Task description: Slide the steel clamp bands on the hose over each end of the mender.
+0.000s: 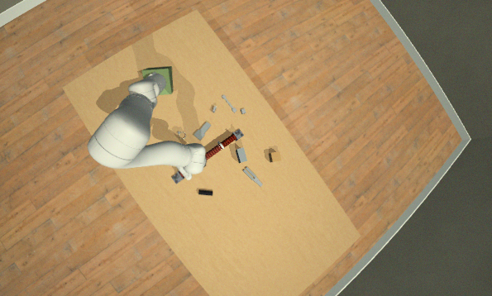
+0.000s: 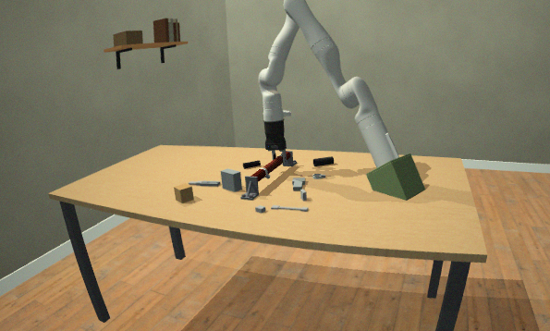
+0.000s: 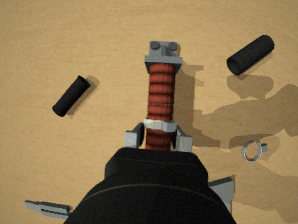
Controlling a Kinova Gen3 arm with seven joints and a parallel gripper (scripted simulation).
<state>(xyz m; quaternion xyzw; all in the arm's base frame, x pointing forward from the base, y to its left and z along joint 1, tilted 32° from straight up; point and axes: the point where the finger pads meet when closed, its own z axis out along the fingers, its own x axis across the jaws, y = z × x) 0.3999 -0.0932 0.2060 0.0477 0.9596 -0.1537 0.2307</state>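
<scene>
My gripper is now 20 cm to the right of the grey block, 14 cm short of it and 2 cm above it. The rest, counted from my hand: wrench (37 cm to the left, 11 cm behind, 5 cm below); then wooden cube (33 cm to the left, 27 cm ahead, 3 cm below).
</scene>
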